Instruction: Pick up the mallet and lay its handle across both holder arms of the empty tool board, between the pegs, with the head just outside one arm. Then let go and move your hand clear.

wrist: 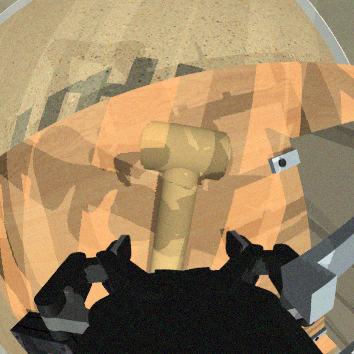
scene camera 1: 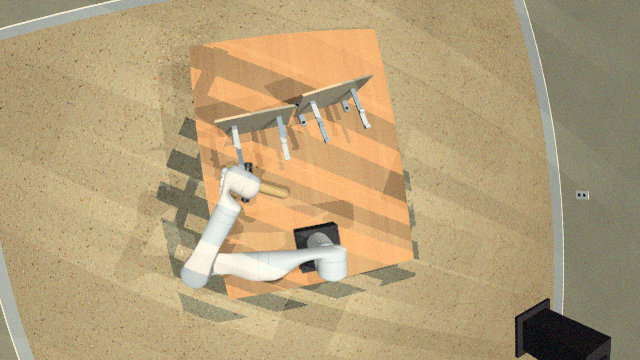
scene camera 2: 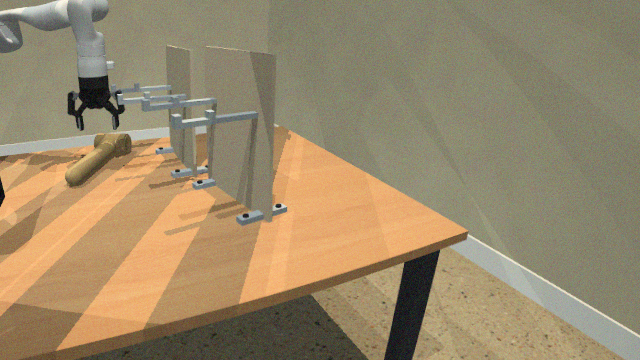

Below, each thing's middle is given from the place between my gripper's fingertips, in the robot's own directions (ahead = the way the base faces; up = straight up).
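Labels:
Wooden mallet (scene camera 2: 105,145): my gripper 7 cm above it, 1 cm past it, 2 cm to the left of it.

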